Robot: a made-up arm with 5 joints.
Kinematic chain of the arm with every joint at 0, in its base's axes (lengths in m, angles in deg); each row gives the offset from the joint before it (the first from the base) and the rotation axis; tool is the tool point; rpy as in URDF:
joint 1: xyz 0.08 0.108 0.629 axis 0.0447 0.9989 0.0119
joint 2: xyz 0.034 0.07 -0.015 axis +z
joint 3: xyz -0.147 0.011 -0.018 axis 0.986 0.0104 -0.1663
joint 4: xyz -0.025 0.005 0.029 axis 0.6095 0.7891 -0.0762
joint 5: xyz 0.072 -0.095 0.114 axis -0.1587 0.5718 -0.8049
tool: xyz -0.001 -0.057 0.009 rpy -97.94 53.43 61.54
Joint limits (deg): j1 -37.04..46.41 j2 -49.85..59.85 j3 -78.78..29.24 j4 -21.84..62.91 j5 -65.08..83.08
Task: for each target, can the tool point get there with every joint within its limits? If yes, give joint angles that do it. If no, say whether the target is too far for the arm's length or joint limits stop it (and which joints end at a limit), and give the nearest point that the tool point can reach.
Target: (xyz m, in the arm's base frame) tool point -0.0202 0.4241 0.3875
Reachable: no: joint limits stop it (at a limit: joint 1, joint 3, joint 4, joint 5) | nearest point -0.1017 0.3731 0.5943 | short by 0.228 m
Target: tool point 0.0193 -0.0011 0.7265
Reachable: yes | joints 4.95 4.09 18.76 -10.24 -14.70
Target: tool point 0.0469 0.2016 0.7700
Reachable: yes | joints -0.14 -29.50 -59.55 43.20 68.58
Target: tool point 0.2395 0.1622 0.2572
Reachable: no: joint limits stop it (at a limit: joint 1, joint 2, joint 3, joint 4) | nearest point 0.1021 0.1677 0.4350 | short by 0.225 m
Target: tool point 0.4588 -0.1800 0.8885
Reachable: no: too far | nearest point 0.2092 -0.0246 0.7351 | short by 0.332 m
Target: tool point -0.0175 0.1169 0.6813
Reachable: yes | joints -29.78 -27.10 -48.48 48.08 -7.82
